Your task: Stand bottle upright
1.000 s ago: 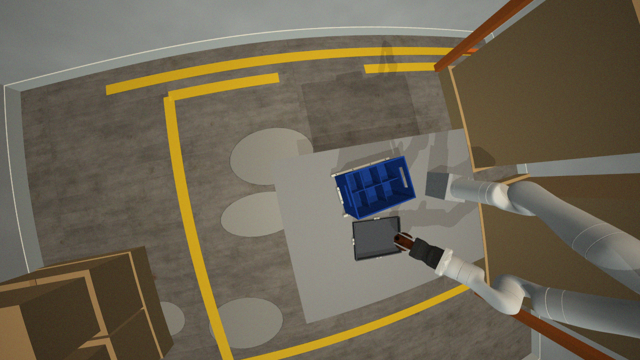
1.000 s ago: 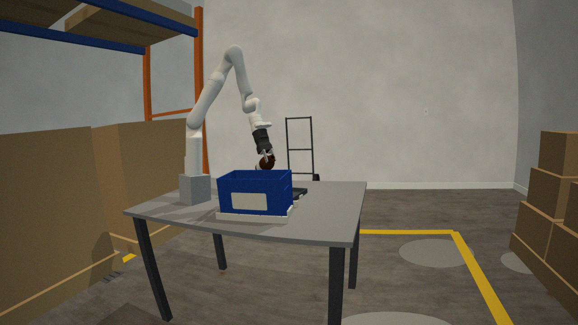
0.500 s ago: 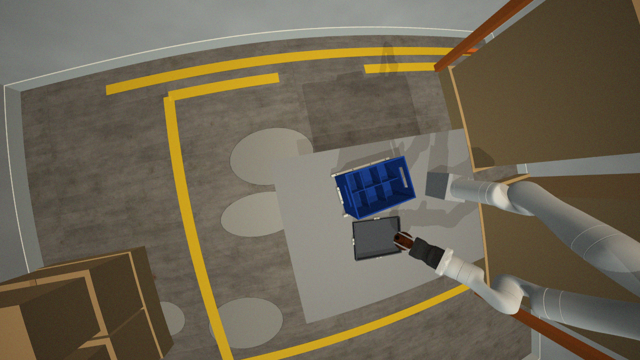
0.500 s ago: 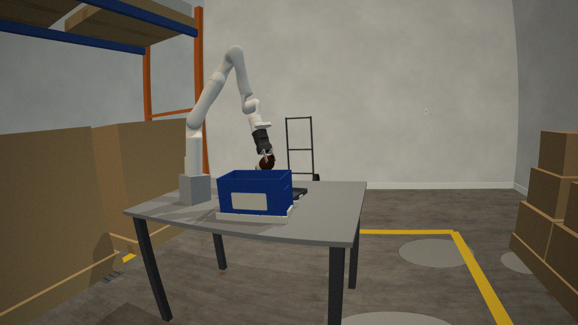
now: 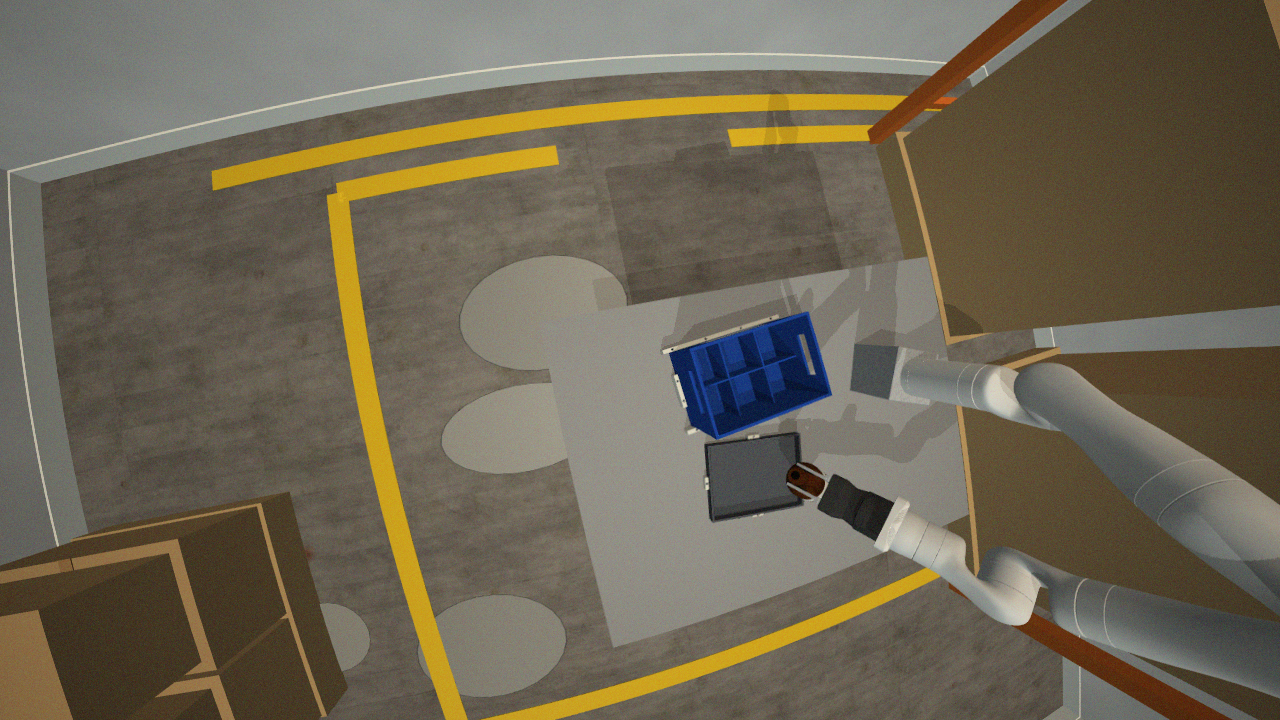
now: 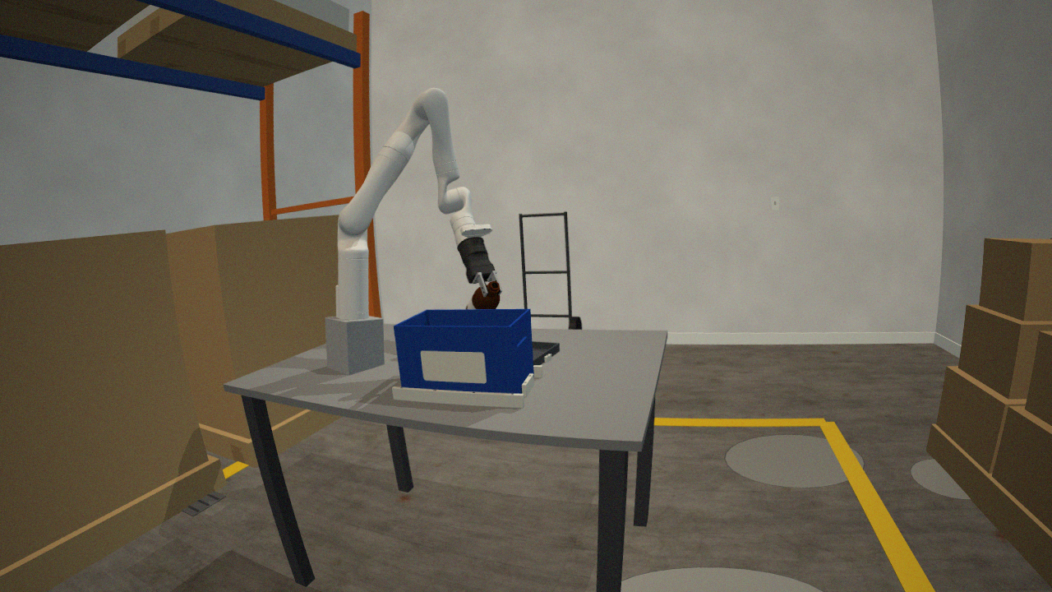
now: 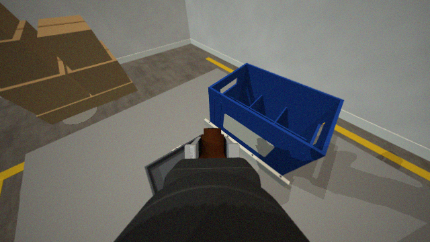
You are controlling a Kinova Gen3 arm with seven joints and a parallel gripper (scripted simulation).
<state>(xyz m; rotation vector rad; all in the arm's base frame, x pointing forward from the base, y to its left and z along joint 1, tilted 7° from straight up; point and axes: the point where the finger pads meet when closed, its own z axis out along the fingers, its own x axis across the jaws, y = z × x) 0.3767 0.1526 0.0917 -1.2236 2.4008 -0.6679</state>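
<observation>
The brown bottle lies 3 cm below my hand, 3 cm behind it and 2 cm to the left of it. Also, from my hand: dark grey tray 19 cm below, 5 cm to the left; then blue crate 21 cm to the right, 12 cm below, 4 cm ahead.
</observation>
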